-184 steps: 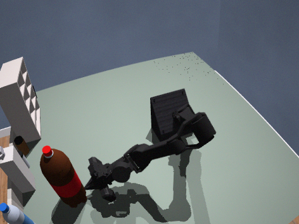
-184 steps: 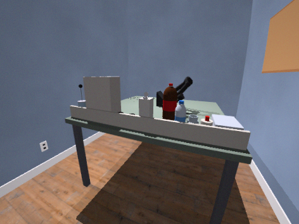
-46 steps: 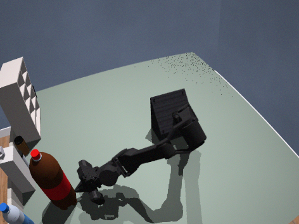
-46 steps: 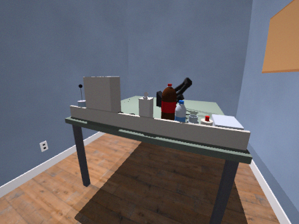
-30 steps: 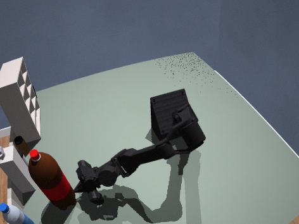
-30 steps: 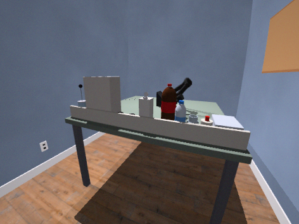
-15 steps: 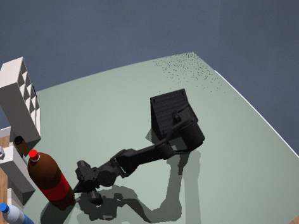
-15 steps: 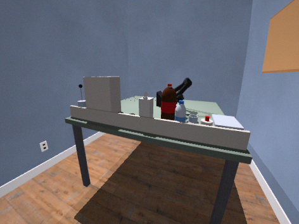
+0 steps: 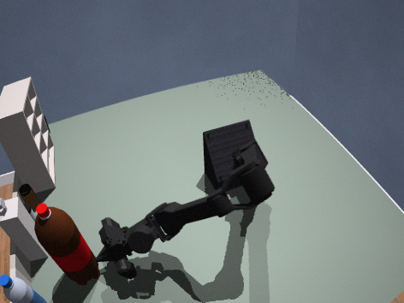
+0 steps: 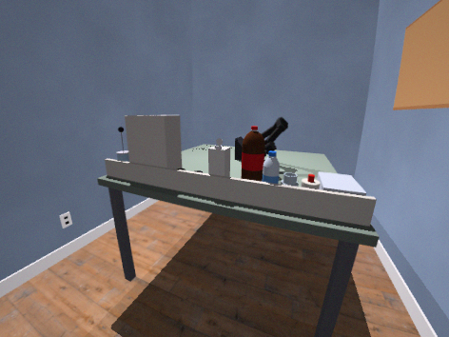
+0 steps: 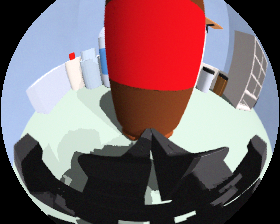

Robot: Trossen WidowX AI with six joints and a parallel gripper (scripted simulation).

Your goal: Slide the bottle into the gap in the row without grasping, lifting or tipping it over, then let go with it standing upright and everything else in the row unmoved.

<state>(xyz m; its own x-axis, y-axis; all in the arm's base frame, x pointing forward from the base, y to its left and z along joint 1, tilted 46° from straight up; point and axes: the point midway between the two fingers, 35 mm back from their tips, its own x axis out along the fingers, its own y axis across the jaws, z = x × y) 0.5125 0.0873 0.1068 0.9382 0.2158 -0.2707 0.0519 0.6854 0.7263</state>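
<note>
Now: hand 9 cm short of the brown cola bottle, 1 cm to the left of it and 9 cm below it. The rest, counted from my hand: grey jar 26 cm ahead, 16 cm to the left; low white rail 27 cm ahead, 20 cm to the right, 1 cm below; blue-capped bottle 25 cm ahead, 9 cm to the left, 5 cm above.
</note>
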